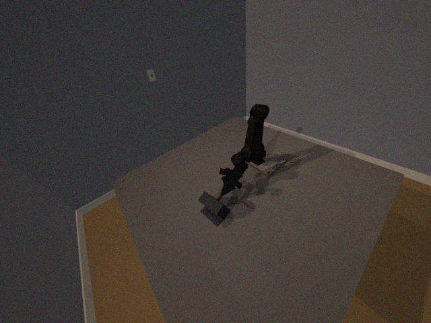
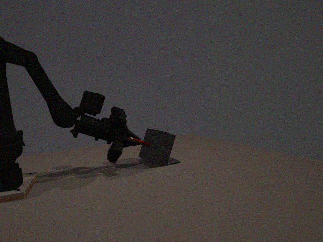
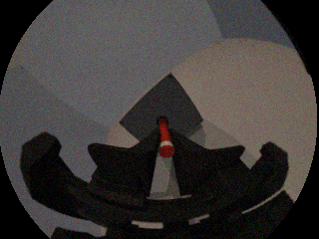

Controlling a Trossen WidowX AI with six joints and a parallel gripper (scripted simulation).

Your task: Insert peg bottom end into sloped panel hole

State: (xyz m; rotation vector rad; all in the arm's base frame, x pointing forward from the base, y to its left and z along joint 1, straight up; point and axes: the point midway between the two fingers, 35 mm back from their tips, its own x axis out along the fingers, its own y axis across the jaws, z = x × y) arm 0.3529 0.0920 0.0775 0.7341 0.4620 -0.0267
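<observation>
Right now the dark sloped panel is 6 cm ahead of my gripper tip, 1 cm to the left of it and 3 cm below it. From my gripper tip the other things lie so: red peg: 2 cm behind, 1 cm above.
</observation>
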